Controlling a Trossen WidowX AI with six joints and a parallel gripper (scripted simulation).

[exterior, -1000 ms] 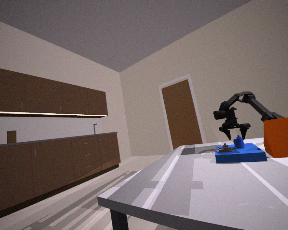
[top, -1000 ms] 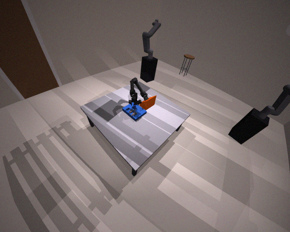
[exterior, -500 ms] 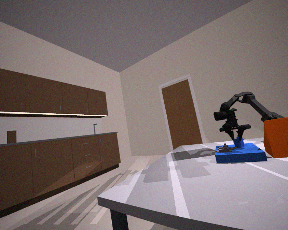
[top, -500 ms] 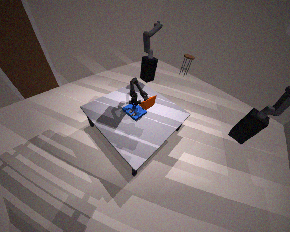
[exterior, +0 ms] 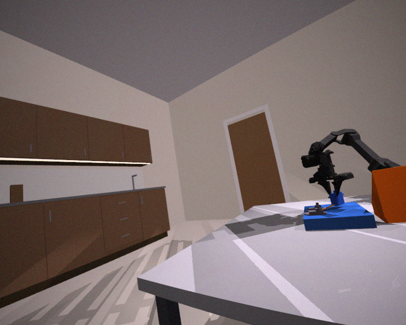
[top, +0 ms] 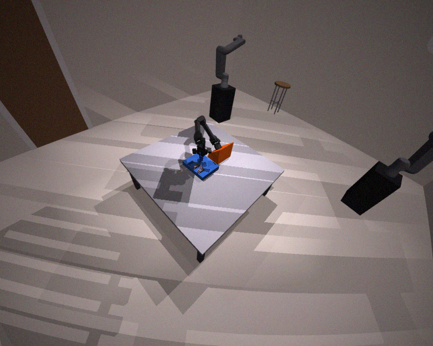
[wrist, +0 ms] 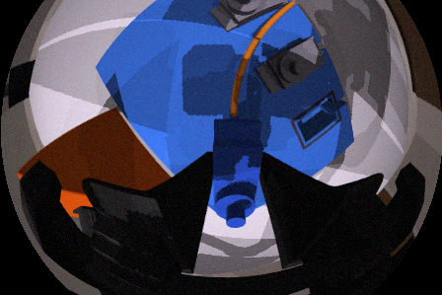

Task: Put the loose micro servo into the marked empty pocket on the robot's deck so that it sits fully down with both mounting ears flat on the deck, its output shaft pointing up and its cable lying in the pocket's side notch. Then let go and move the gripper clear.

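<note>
The blue deck is 2 cm behind my gripper tip, 2 cm to the left of it and 9 cm below it.
</note>
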